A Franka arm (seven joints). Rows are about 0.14 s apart.
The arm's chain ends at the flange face. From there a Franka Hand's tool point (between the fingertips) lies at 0.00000 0.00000 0.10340 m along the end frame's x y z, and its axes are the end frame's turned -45 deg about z.
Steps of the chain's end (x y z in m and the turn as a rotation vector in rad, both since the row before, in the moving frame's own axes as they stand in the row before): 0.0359 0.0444 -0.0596 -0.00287 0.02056 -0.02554; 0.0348 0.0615 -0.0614 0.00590 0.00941 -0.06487; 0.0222 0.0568 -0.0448 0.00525 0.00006 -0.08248; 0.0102 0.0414 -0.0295 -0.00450 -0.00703 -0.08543; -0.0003 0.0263 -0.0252 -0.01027 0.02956 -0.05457; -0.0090 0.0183 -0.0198 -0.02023 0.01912 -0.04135; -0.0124 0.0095 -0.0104 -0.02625 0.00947 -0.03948; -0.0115 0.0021 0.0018 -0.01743 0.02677 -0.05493; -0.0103 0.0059 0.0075 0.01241 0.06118 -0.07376; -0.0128 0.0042 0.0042 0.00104 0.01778 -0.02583
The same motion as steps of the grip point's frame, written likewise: -0.0047 0.0585 -0.0596 -0.01657 0.01251 -0.02554; -0.0178 0.0683 -0.0614 -0.00248 0.01083 -0.06487; -0.0241 0.0555 -0.0448 0.00367 0.00375 -0.08248; -0.0229 0.0363 -0.0295 0.00179 -0.00815 -0.08543; -0.0173 0.0213 -0.0253 -0.02816 0.01364 -0.05457; -0.0193 0.0095 -0.0198 -0.02782 -0.00078 -0.04135; -0.0167 0.0006 -0.0104 -0.02526 -0.01187 -0.03948; -0.0088 -0.0034 0.0017 -0.03125 0.00660 -0.05493; -0.0060 0.0003 0.0073 -0.03449 0.05204 -0.07376; -0.0106 -0.0049 0.0042 -0.01184 0.01331 -0.02583
